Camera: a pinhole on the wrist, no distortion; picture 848 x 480 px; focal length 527.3 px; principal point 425.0 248.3 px. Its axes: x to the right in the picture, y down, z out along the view. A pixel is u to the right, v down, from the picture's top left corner.
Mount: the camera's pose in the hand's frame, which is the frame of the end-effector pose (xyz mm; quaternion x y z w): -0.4 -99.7 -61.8 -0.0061 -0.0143 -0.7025 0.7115
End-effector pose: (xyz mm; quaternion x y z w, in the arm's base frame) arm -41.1 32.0 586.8 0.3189 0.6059 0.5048 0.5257
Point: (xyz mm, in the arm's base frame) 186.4 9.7 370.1
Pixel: 738.2 235.6
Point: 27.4 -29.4 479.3
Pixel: 588.8 54.8
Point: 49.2 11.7 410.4
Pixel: 793.4 312.6
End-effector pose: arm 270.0 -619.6 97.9 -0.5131 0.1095 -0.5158 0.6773
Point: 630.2 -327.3 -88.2
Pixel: outside the picture
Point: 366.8 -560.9 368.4
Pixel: 566.1 438.9
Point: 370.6 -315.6 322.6
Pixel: 490.9 103.9
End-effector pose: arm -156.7 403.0 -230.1 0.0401 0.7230 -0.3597 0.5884
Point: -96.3 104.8 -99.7
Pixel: 738.5 204.2
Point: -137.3 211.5 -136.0
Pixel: 664.9 197.7
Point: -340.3 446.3 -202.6
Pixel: behind the camera
